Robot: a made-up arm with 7 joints.
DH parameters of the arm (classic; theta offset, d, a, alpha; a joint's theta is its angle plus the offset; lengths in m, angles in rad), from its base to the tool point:
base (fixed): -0.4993 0 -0.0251 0
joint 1: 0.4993 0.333 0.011 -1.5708
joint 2: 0 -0.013 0.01 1.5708
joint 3: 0 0.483 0.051 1.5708
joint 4: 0 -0.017 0.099 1.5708
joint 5: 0 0.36 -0.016 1.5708
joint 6: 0 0.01 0.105 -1.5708
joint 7: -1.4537 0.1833 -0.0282 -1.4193
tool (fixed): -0.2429 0.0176 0 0
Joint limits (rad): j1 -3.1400..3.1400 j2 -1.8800..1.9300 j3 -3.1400..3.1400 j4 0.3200..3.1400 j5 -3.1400..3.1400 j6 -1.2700..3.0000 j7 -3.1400..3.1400
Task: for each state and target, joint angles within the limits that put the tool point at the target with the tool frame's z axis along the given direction. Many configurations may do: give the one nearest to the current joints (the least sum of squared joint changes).
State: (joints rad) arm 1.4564 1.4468 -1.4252 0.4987 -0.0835 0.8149 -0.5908
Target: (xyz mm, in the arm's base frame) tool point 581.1 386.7 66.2 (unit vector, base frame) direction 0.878 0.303 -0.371
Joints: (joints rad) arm 1.5339 1.6397 -1.2147 1.4051 0.1634 0.8936 -0.2243
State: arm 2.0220 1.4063 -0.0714 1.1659 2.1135 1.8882 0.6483
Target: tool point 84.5 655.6 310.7 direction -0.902 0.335 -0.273
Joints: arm 1.1898 0.9349 -0.0719 0.9019 2.2519 2.6443 0.6123
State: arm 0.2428 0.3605 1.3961 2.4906 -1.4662 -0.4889 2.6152
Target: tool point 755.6 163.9 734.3 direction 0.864 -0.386 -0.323
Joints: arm -0.4292 0.8621 1.0160 2.0067 -1.5856 -0.5562 2.7633
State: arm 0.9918 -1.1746 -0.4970 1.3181 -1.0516 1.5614 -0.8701
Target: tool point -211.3 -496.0 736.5 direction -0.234 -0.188 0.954
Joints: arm 0.5598 -1.8800 -0.5218 1.1978 -0.3550 0.9028 -0.4560
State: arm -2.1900 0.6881 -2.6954 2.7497 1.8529 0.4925 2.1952
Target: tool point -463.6 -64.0 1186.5 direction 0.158 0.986 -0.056
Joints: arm -2.7174 0.9412 -2.8001 2.1372 1.8566 -0.1043 1.9686
